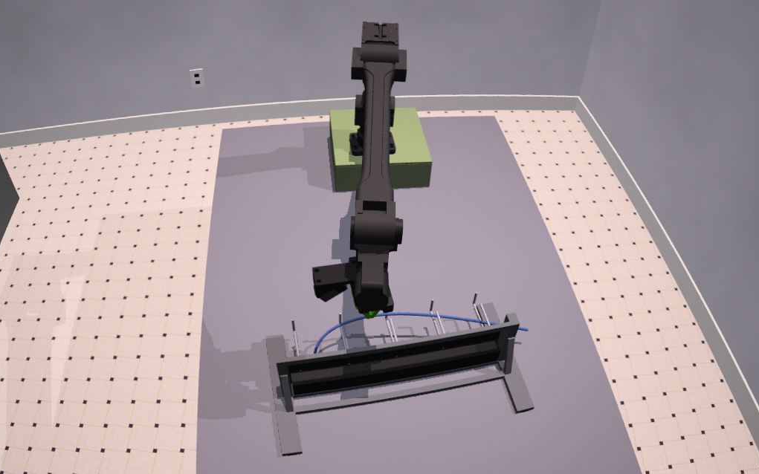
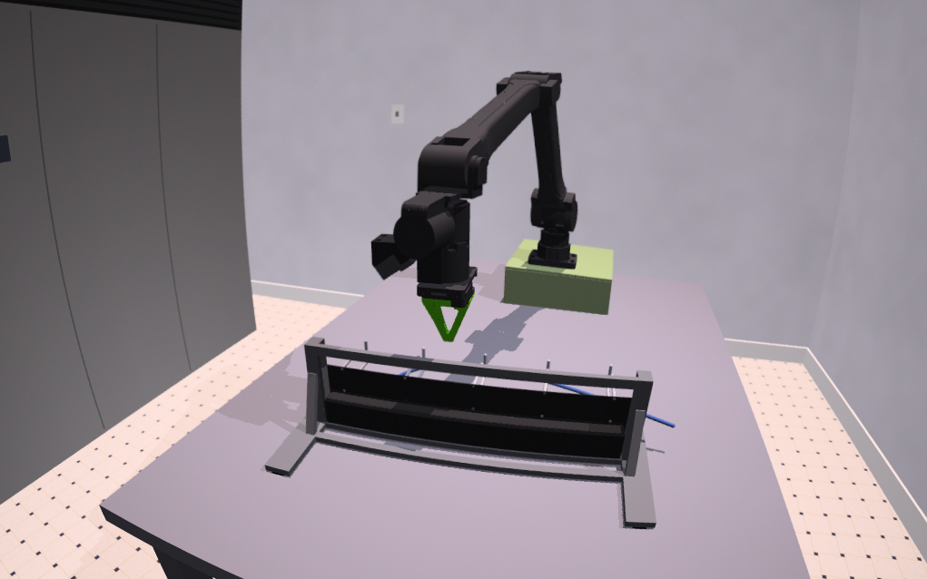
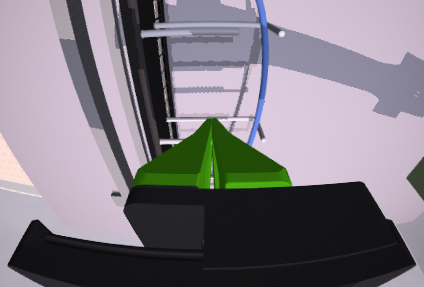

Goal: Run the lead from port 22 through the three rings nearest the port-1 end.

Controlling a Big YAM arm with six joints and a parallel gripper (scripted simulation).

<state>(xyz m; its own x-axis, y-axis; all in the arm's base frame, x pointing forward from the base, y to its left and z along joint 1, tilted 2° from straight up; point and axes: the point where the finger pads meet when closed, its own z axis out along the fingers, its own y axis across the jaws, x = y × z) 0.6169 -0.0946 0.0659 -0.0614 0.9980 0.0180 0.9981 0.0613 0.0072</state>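
The rack lies 80 mm below my hand, 60 mm ahead of it and 50 mm to the left of it.
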